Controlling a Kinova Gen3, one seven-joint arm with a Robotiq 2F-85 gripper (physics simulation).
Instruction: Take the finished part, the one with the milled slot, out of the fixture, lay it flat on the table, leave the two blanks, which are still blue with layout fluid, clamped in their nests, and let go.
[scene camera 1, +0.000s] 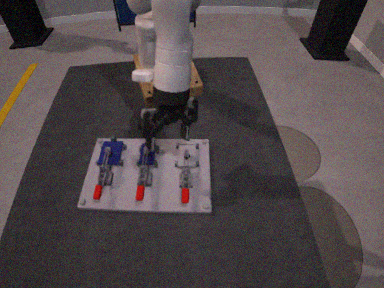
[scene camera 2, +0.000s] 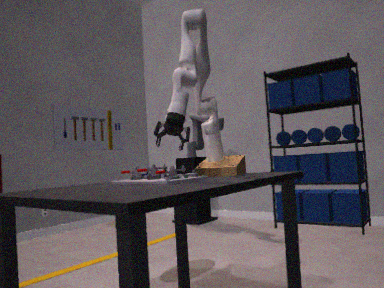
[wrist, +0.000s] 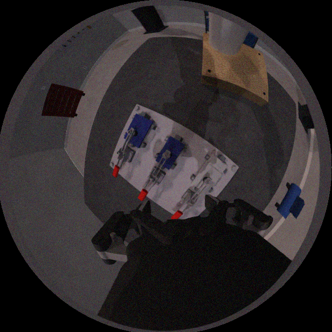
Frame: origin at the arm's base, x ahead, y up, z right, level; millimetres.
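Seen in the pictures: gripper, fingertip midpoint: (scene camera 1: 168, 143) (scene camera 2: 168, 148); arm's base at its link origin: (scene camera 1: 152, 62) (scene camera 2: 215, 159).
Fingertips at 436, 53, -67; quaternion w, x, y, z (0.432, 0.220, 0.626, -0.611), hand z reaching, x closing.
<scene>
Pixels of each thing's middle, then the offset from my fingertips to it, as dx, dy, dz. Level surfaces: height alone.
- finished part at the middle of its body: (scene camera 1: 187, 153) -47, -111, -45
- white fixture plate at the middle of its body: (scene camera 1: 147, 172) (scene camera 2: 158, 180) -2, -129, +68
- dark table at its surface level: dy -137
The finished part (scene camera 1: 192, 154) (wrist: 216, 174) is pale bare metal and sits in the right-hand nest of the white fixture plate (scene camera 1: 165, 199) (scene camera 2: 142, 180), with a toggle clamp over it; its slot is too blurred to make out. Two blue blanks, the left one (scene camera 1: 116, 150) (wrist: 140, 128) and the middle one (scene camera 1: 143, 154) (wrist: 173, 149), sit in the other nests under their clamps. My gripper (scene camera 1: 168, 139) (scene camera 2: 170, 146) (wrist: 177, 203) is open and empty, above the fixture. In scene camera 1 one finger overlaps the middle nest and the other shows near the right nest.
Red clamp handles (scene camera 1: 98, 192) (scene camera 1: 140, 193) (scene camera 1: 185, 195) point away from the robot's wooden base block (scene camera 2: 225, 166) (wrist: 235, 65). The fixture lies on the dark table (scene camera 1: 235, 235) (scene camera 2: 65, 198). A rack (scene camera 2: 267, 100) with blue bins stands behind, off the table.
</scene>
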